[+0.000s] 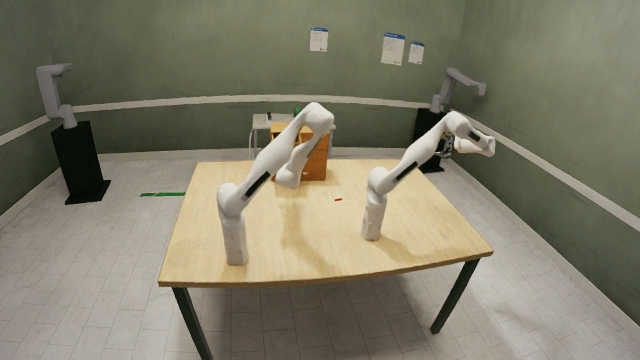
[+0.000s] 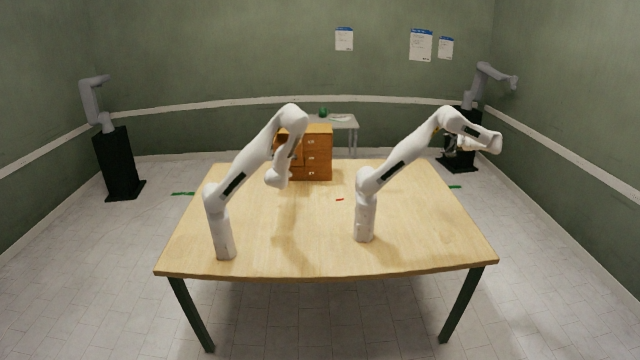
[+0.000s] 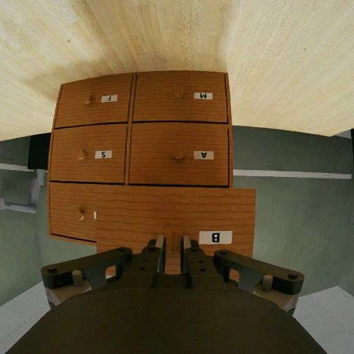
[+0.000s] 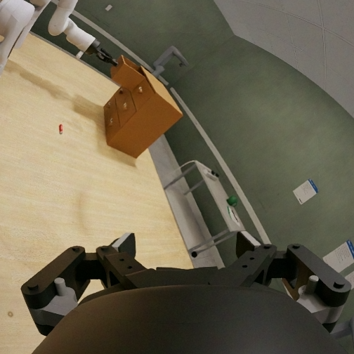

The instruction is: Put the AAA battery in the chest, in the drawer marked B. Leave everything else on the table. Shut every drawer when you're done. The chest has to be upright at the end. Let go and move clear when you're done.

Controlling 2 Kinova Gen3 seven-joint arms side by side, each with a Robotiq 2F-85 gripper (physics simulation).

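The wooden chest [image 1: 317, 161] [image 2: 325, 150] [image 3: 112, 142] [image 4: 145, 125] stands upright at the back of the table. Its top drawer marked B [image 3: 135, 212] [image 4: 126, 74] is pulled out; its inside is hidden. The drawers marked A, M, S and F are flush. My left gripper [image 3: 173, 244] [image 4: 117, 64] is shut on drawer B's handle, with a finger on each side. My right gripper [image 4: 185, 244] [image 1: 446, 146] [image 2: 451, 145] is open and empty, raised far right of the chest. A small red item [image 1: 338, 199] [image 2: 340, 199] [image 4: 60, 129], perhaps the AAA battery, lies in front of the chest.
The table [image 1: 430, 215] [image 2: 430, 215] [image 4: 45, 200] carries both arm bases near its front. A grey side table [image 2: 352, 121] [image 4: 217, 192] with a green object [image 2: 323, 112] [image 4: 232, 200] stands behind it. Two grey arms stand on black pedestals [image 1: 77, 160] [image 2: 120, 160] farther off.
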